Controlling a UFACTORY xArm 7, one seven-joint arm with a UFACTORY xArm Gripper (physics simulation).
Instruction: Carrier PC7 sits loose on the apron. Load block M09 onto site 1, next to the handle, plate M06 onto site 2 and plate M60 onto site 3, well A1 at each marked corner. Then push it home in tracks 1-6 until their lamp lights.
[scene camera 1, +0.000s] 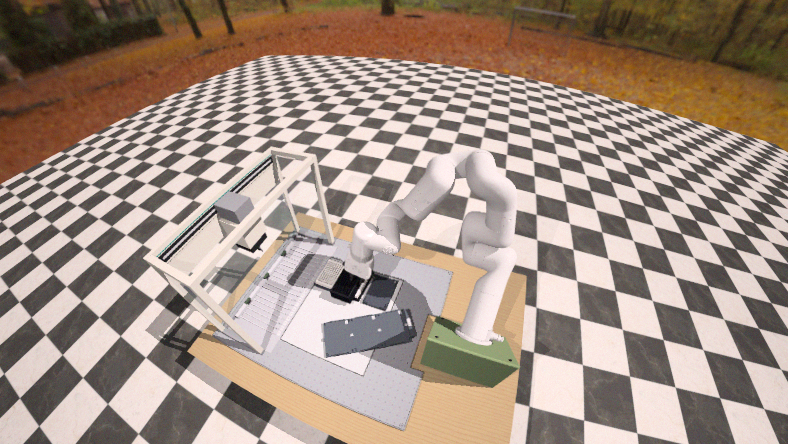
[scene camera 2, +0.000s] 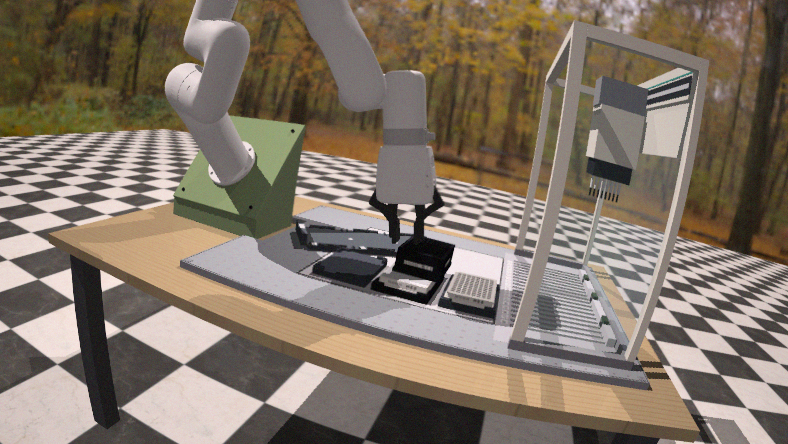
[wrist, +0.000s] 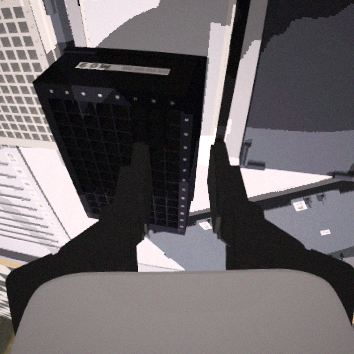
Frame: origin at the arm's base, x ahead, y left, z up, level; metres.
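Where they show: gripper, between the fingertips: (scene camera 1: 357, 280) (scene camera 2: 406, 242) (wrist: 179, 161); arm's base, origin of its link: (scene camera 1: 473, 336) (scene camera 2: 231, 163).
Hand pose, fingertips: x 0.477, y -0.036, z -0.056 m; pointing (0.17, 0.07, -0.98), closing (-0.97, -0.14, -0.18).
Observation:
Things, the pixels of their top centre, and the offset from my fingertips.
- Black block M09, centre of its top: (wrist: 123, 176) (scene camera 2: 428, 245) (scene camera 1: 346, 281) dx +0.033, dy +0.026, dz -0.002 m
- pale plate, centre of its top: (wrist: 154, 87) (scene camera 2: 412, 271) dx +0.026, dy -0.015, dz -0.045 m
- Carrier PC7, centre of its top: (wrist: 283, 254) (scene camera 2: 372, 232) (scene camera 1: 366, 330) dx -0.131, dy +0.146, dz -0.041 m
- dark flat nest, centre of its top: (wrist: 330, 102) (scene camera 2: 352, 260) (scene camera 1: 380, 290) dx -0.086, dy -0.029, dz -0.053 m
Black block M09 (scene camera 1: 344, 287) (scene camera 2: 424, 258) (wrist: 120, 135) lies tilted over a pale plate (scene camera 2: 405, 283). A second pale plate with a grid of wells (scene camera 1: 330, 273) (scene camera 2: 473, 287) (wrist: 17, 75) stands beside it, toward the tracks. I cannot read either plate's label. My gripper (scene camera 2: 406, 238) (wrist: 179, 161) is partly open and holds nothing. In the wrist view one finger overlaps the block's well face and the other is past its side. Carrier PC7 (scene camera 1: 363, 332) (scene camera 2: 352, 240) (wrist: 285, 230) lies askew on the white apron (scene camera 1: 308, 330). The slotted tracks (scene camera 1: 270, 297) (scene camera 2: 556, 303) are under the frame.
A dark flat nest (scene camera 1: 381, 292) (scene camera 2: 350, 268) (wrist: 300, 75) lies beside the block, on the robot base's side. The gantry's pale posts (scene camera 1: 324, 204) (scene camera 2: 543, 220) rise around the tracks, with a pipetting head (scene camera 1: 234, 207) (scene camera 2: 614, 132) hanging above. The green base (scene camera 1: 468, 355) (scene camera 2: 275, 187) holds the arm.

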